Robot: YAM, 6 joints.
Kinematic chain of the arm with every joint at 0, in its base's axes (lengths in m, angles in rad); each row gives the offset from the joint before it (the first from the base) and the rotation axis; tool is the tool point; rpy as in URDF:
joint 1: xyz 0 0 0.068 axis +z
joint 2: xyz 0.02 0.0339 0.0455 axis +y
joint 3: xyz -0.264 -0.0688 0 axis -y
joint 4: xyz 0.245 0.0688 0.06 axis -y
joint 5: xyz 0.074 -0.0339 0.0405 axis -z
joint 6: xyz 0.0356 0 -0.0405 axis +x
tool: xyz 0 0 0 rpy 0 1.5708 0
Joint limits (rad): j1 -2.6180..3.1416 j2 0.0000..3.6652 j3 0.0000..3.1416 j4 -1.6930..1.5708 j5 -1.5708..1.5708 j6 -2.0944..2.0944
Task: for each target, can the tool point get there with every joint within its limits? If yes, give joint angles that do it. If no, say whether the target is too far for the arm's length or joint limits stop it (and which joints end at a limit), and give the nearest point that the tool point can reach.
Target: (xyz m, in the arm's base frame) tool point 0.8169 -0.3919 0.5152
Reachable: no: too far | nearest point 0.5319 -0.2552 0.3719 | short by 0.347 m
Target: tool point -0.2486 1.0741 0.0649
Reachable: no: too far | nearest point -0.1455 0.6286 0.0854 | short by 0.458 m
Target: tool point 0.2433 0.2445 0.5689
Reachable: yes | joints 0.7791 1.6508 1.9024 0.4803 -0.0851 1.7783
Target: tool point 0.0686 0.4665 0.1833
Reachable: yes | joints 1.4133 2.2159 1.8116 -0.7525 -0.1519 1.5686
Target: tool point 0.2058 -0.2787 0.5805
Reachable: yes | joints 2.3011 0.8601 2.6651 0.8348 -1.1572 0.9655
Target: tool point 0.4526 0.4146 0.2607
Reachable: yes | joints 0.7615 2.6801 2.4701 0.4167 0.3496 0.5940
